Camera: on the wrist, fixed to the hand. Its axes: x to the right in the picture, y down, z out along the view.
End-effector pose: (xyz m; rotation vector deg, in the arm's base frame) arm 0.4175 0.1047 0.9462 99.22 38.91 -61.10
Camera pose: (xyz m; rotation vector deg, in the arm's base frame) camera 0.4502 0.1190 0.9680 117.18 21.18 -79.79
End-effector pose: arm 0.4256 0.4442 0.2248 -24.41 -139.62 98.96
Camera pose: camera 0.4420 0.4777 0.2060 -15.88 -113.98 131.25
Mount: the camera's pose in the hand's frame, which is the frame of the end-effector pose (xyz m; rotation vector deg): -0.0045 0.0305 -0.0282 27.06 -6.51 0.11
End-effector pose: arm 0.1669 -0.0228 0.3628 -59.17 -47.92 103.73
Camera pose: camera 0.1826 -0.0354 0.3262 -36.13 -24.95 112.00
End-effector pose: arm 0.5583 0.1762 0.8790 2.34 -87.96 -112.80
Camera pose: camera 0.5869 0.1505 0.8953 7.18 -117.05 -91.04
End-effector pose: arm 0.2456 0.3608 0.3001 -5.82 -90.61 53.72
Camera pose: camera 0.2580 0.3928 0.2763 16.36 -81.45 75.17
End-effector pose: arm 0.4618 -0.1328 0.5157 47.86 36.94 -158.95
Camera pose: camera 0.4878 -0.1471 0.4863 42.39 -2.26 -171.19
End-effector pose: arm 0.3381 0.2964 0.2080 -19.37 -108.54 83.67
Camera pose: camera 0.3538 0.3245 0.1813 -1.93 -89.66 108.86
